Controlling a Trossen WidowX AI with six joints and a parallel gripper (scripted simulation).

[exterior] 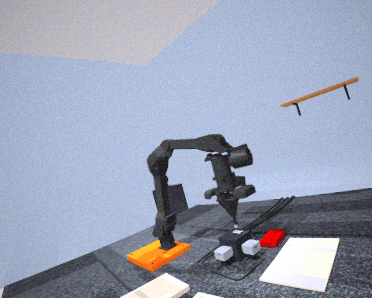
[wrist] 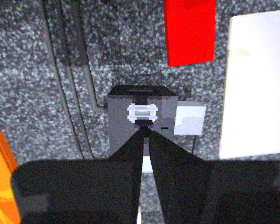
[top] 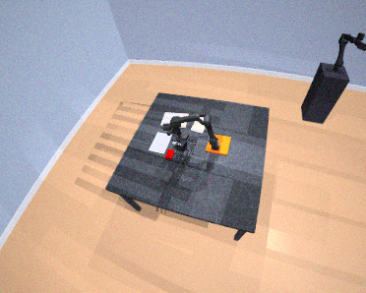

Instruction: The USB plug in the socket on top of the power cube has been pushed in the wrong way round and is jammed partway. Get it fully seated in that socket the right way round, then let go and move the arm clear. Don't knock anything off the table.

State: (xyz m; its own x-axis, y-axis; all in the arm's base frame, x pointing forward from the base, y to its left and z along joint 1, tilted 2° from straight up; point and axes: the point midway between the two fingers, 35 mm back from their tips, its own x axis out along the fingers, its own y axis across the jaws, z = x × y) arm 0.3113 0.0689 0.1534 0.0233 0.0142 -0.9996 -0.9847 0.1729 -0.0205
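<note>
My gripper tip is 60 mm above the USB socket. Round my gripper tip: USB plug (20 mm below); red block (120 mm below, 90 mm to the left, 80 mm ahead); sheet (210 mm ahead, 130 mm below, 20 mm to the right).
</note>
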